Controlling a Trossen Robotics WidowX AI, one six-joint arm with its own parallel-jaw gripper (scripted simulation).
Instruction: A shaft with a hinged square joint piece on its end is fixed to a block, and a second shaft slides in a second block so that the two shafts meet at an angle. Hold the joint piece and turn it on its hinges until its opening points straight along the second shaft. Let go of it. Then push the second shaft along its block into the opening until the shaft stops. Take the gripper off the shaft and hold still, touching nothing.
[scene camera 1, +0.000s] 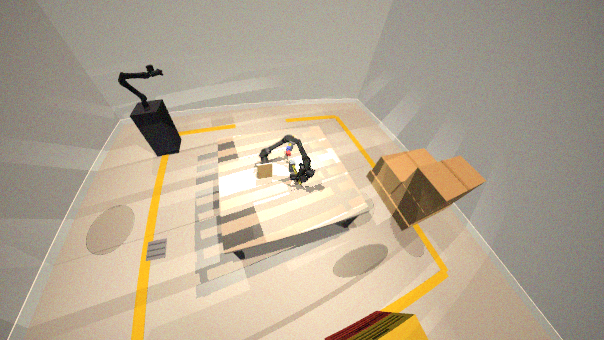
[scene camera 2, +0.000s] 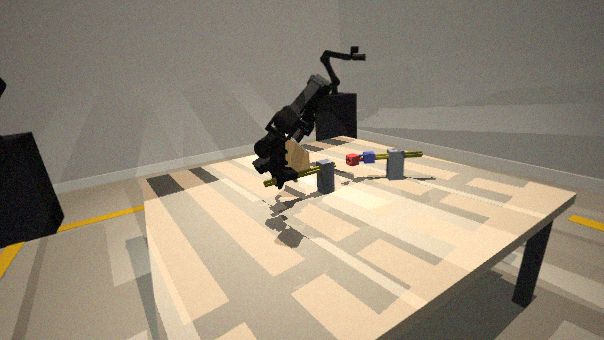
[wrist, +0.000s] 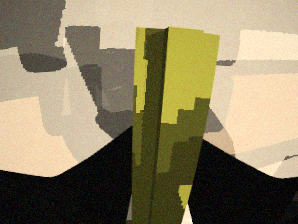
Labels:
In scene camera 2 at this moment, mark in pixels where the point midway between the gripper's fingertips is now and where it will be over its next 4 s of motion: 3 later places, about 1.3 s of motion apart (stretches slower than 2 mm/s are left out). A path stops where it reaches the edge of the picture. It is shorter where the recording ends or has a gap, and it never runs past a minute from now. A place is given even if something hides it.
The gripper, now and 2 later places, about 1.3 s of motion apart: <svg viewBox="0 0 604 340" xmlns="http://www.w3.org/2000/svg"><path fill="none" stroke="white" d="M278 187L284 186L297 182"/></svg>

